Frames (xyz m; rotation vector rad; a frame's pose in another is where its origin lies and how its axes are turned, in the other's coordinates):
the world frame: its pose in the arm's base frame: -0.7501 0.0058 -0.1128 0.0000 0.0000 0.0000
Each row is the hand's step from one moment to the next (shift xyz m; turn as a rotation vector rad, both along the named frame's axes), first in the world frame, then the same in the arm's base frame.
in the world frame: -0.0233 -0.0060 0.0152 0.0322 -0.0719 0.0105
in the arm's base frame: -0.0233 -0.0060 0.0152 0.0322 -0.0719 0.0105
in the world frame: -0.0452 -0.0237 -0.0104 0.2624 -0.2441 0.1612
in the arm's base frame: -0.0452 -0.0237 -0.0104 0.2624 -0.2441 0.1612
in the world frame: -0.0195 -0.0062 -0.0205 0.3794 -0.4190 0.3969
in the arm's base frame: -0.0195 -0.0062 -0.0205 0.3794 -0.4190 0.3969
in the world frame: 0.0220 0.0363 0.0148 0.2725 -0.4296 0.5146
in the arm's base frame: 0.0220 0.0363 0.0148 0.2725 -0.4296 0.5146
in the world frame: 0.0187 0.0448 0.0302 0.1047 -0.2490 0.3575
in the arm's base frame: 0.0187 0.0448 0.0302 0.1047 -0.2490 0.3575
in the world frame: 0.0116 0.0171 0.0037 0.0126 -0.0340 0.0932
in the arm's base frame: 0.0116 0.0171 0.0037 0.0126 -0.0340 0.0932
